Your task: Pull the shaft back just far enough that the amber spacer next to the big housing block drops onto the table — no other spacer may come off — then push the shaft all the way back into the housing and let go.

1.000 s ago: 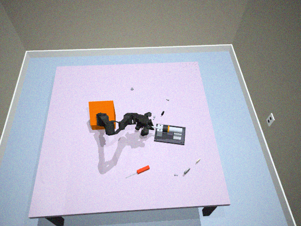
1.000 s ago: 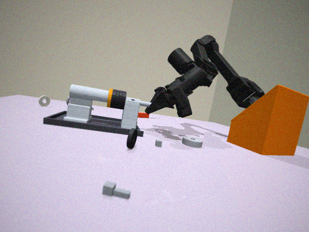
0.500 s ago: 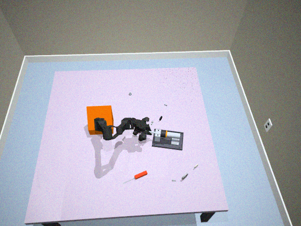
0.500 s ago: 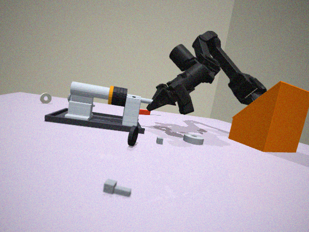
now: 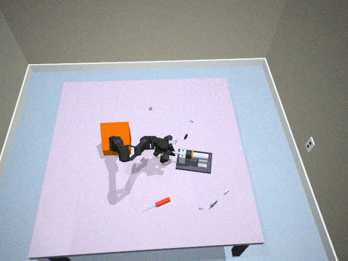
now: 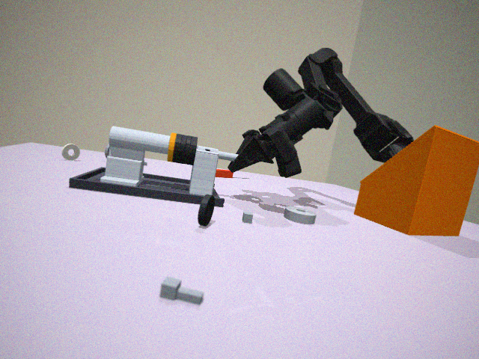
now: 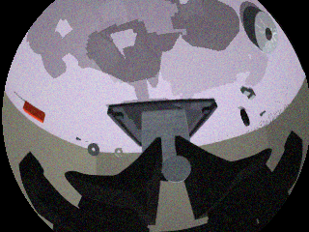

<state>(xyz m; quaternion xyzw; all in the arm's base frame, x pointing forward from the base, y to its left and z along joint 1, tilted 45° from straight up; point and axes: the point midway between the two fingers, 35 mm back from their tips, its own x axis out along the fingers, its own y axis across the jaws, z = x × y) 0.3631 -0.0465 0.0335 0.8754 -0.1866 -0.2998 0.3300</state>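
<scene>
The grey shaft is 4 cm ahead of my gripper tip and 2 cm above it. Round my gripper tip: grey washer (10 cm behind, 11 cm to the left, 5 cm below); amber spacer (11 cm ahead, 1 cm to the right, 2 cm above); black ring (8 cm ahead, 17 cm to the left, 4 cm below).
</scene>
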